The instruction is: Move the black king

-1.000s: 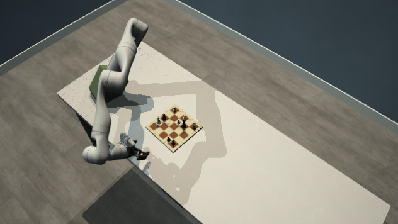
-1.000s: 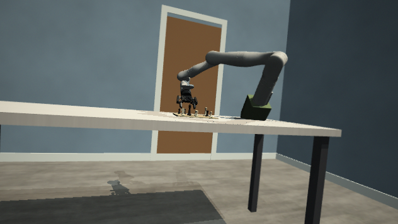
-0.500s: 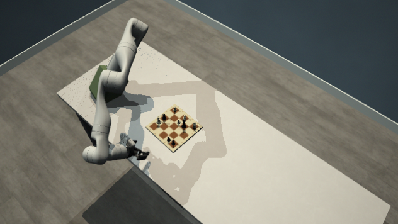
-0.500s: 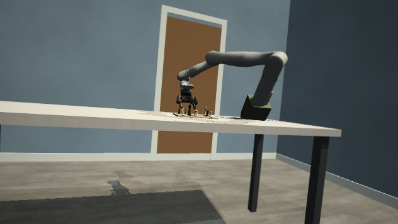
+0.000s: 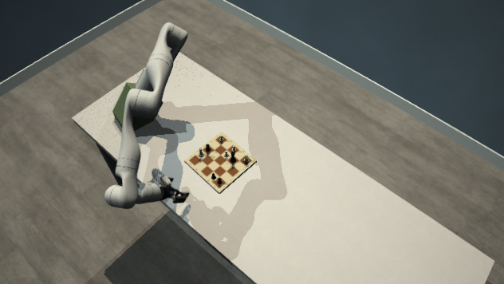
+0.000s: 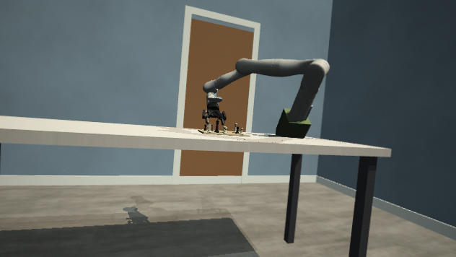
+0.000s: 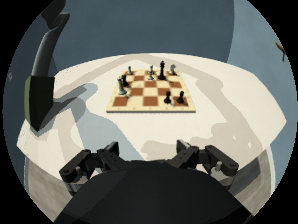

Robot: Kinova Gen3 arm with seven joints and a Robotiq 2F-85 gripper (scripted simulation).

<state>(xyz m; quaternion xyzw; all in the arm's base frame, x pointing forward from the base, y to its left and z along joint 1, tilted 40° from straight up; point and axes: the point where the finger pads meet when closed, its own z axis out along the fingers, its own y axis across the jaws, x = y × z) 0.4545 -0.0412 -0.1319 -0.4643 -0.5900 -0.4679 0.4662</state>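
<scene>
Right now my hand is 260 mm to the right of the black king, 10 mm short of it and 10 mm above it. From my hand the other things lie so: chessboard (220 mm to the left, 40 mm below, 20 mm behind).
</scene>
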